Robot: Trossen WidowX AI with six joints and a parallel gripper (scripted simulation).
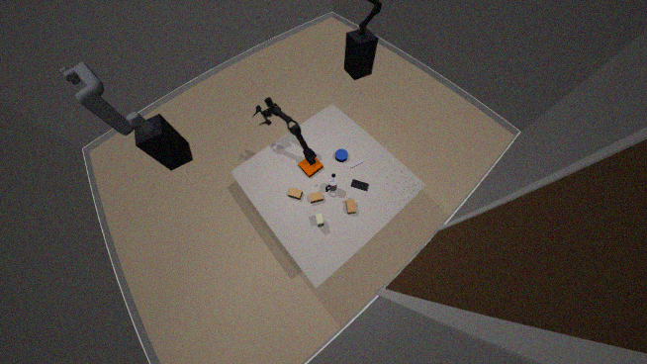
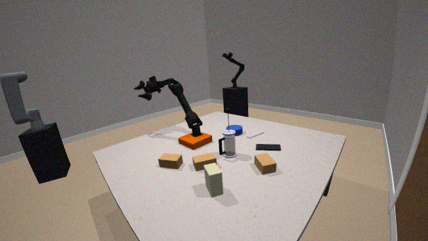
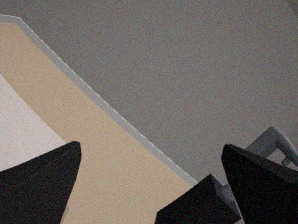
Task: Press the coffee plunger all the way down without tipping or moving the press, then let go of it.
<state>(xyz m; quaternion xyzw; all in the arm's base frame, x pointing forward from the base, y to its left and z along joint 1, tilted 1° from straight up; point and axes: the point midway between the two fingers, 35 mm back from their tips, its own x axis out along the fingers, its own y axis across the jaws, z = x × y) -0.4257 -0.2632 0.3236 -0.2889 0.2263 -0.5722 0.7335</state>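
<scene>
Right now the coffee press is 740 mm ahead of my gripper tip, 330 mm to the left of it and 230 mm below it. The rest, counted from my gripper tip: black slab 820 mm ahead, 580 mm to the left, 350 mm below; pale block 950 mm ahead, 110 mm to the left, 300 mm below.
</scene>
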